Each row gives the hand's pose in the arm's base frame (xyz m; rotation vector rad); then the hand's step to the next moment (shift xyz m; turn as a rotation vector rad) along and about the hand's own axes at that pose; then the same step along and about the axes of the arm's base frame.
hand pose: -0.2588 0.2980 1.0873 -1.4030 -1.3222 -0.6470
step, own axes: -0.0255 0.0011 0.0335 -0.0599 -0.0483 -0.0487
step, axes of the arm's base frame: -0.0140 0.0216 -0.0333 -0.0467 -0.0744 -0.0239
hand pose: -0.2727 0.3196 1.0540 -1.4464 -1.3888 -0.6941
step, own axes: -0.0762 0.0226 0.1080 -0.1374 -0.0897 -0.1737
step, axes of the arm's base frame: -0.0159 0.0703 -0.1131 -0.0735 -0.2242 -0.0378
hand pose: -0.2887 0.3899 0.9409 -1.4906 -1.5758 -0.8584
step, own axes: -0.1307 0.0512 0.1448 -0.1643 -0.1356 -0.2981
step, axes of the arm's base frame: 0.0378 0.0714 -0.1848 -0.1078 -0.3502 -0.0023
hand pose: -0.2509 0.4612 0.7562 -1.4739 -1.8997 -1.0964
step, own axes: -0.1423 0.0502 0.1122 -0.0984 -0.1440 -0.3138
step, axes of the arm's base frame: 0.0997 0.0185 -0.1583 -0.1365 -0.3274 0.0552
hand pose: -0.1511 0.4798 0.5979 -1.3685 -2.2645 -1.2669
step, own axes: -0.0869 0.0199 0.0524 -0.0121 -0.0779 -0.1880
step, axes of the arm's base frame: 0.0761 -0.0106 -0.0692 -0.1008 -0.1653 0.0640
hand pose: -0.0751 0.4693 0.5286 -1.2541 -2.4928 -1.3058
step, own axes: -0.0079 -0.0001 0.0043 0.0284 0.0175 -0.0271
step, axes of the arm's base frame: 0.0065 -0.0020 -0.0059 -0.0150 0.0041 0.0401
